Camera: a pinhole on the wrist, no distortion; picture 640 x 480 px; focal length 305.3 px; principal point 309.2 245.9 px. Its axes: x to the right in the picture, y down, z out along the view. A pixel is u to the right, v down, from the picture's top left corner.
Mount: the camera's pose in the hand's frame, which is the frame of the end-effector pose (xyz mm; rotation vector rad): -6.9 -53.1 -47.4 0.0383 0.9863 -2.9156
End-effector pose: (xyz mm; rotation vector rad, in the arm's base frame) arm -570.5 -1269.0 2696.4 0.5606 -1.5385 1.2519
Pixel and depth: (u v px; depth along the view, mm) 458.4 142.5 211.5
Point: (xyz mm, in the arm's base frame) -486.3 -1486.4 2659.2
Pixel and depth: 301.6 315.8 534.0
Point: -306.1 -1706.1 2932.0
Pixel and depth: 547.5 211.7 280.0
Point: -389.7 -1563.4 2593.6
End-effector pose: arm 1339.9 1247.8 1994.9 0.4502 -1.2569 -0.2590
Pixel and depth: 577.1 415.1 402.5
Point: 1149.0 937.3 1500.9
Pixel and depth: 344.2 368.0 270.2
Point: 1251.8 973.3 1851.1
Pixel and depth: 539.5 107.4 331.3
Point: 986.8 1176.7 1768.3
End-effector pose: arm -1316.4 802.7 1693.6 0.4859 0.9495 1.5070
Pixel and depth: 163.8 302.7 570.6
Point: -806.4 1129.9 1467.7
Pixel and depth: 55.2 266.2 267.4
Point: -1096.3 1041.0 1568.7
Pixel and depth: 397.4 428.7 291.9
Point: -1015.1 723.0 1460.6
